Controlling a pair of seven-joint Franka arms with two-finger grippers.
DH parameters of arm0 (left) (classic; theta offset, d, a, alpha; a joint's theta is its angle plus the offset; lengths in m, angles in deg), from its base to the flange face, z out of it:
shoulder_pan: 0 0.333 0 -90
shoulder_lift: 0 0 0 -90
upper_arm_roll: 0 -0.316 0.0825 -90
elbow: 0 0 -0.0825 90
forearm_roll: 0 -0.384 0 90
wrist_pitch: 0 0 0.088 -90
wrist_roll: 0 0.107 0 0
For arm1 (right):
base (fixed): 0 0 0 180
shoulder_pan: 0 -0.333 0 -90
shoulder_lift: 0 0 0 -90
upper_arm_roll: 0 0.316 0.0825 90
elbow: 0 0 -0.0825 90
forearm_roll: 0 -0.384 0 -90
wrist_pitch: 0 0 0.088 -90
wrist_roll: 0 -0.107 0 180
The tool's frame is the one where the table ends.
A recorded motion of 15 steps. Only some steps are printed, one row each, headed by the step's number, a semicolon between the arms.
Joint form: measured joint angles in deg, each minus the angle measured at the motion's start. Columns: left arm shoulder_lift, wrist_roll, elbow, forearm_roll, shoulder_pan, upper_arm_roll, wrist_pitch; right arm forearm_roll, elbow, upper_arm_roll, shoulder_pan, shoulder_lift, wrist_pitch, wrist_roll.
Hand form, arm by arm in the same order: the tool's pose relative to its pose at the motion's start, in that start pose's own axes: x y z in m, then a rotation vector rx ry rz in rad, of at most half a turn. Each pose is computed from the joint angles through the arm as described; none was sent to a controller.
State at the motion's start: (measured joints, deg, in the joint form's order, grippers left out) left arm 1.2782 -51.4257 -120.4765 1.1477 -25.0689 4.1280 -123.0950; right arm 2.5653 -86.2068 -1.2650 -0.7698 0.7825 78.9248 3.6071
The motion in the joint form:
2: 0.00 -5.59 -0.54 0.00 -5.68 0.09 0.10; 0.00 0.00 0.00 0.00 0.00 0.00 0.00
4: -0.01 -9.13 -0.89 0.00 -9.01 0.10 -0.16; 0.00 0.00 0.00 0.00 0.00 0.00 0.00
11: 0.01 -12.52 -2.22 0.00 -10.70 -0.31 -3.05; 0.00 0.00 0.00 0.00 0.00 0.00 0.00
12: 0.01 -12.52 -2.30 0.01 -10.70 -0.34 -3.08; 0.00 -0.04 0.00 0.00 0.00 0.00 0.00
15: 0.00 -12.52 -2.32 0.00 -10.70 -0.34 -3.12; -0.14 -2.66 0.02 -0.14 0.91 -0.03 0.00
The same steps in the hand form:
2: -0.0467 0.0295 0.0054 0.0096 -0.0090 0.0030; 0.0000 0.0000 0.0000 0.0000 0.0000 0.0000
4: -0.0746 0.0447 0.0081 0.0114 -0.0108 -0.0007; 0.0000 0.0000 0.0000 0.0000 0.0000 0.0000
11: -0.0855 0.0499 0.0145 -0.0119 0.0016 -0.0379; 0.0000 0.0000 0.0000 0.0000 0.0000 0.0000
12: -0.0854 0.0495 0.0151 -0.0112 0.0012 -0.0386; 0.0000 0.0000 0.0003 0.0000 -0.0007 0.0000
15: -0.0854 0.0495 0.0151 -0.0116 0.0015 -0.0385; -0.0038 -0.0024 0.0131 0.0041 -0.0307 -0.0046

